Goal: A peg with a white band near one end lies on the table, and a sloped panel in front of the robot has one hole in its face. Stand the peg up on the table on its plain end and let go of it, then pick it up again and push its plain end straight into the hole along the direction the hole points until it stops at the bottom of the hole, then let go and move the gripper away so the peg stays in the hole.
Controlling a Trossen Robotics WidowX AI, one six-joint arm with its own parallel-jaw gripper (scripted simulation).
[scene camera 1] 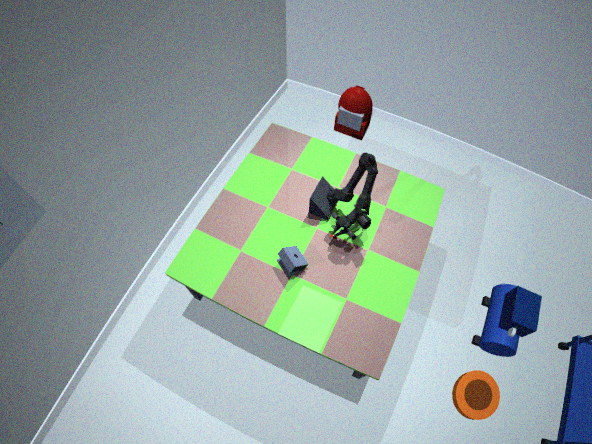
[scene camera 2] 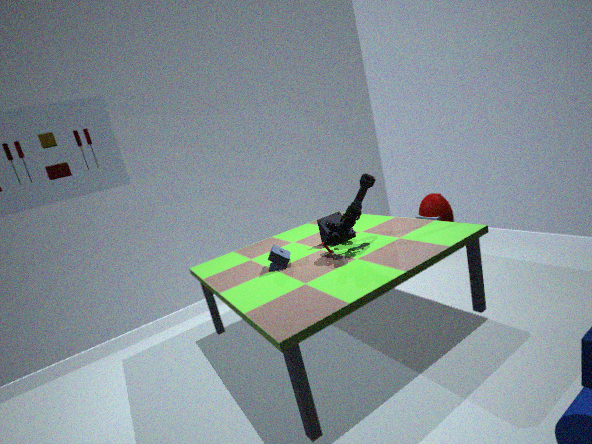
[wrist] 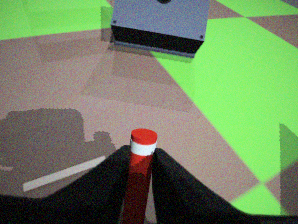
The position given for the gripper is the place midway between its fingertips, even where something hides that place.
Observation:
The gripper (wrist: 141,154) carries a red peg.

